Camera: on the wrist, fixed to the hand. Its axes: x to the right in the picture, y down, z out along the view.
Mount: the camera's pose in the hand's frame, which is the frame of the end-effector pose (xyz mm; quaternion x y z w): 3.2 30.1 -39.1 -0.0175 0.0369 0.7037 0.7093
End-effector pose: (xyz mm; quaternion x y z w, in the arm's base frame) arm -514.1 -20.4 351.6 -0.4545 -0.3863 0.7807 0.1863
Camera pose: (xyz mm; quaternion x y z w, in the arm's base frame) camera -480.6 -20.4 315.3 0.6263 -0.0390 -0.6613 0.4109
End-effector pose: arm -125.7 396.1 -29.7 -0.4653 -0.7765 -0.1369 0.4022
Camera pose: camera -82.0 391.0 -7.2 -0.8785 -0.2061 0.1552 0.4021
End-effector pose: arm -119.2 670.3 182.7 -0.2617 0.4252 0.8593 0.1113
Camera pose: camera -120.5 620.9 181.6 -0.0799 -0.4748 -0.6856 0.5460
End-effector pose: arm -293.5 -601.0 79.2 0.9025 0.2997 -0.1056 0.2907
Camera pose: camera -272.2 -596.1 123.5 0.8499 -0.4099 0.1682 0.2852
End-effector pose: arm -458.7 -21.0 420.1 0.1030 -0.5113 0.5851 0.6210
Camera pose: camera -464.3 18.2 390.5 -0.3192 -0.4225 0.8469 0.0494
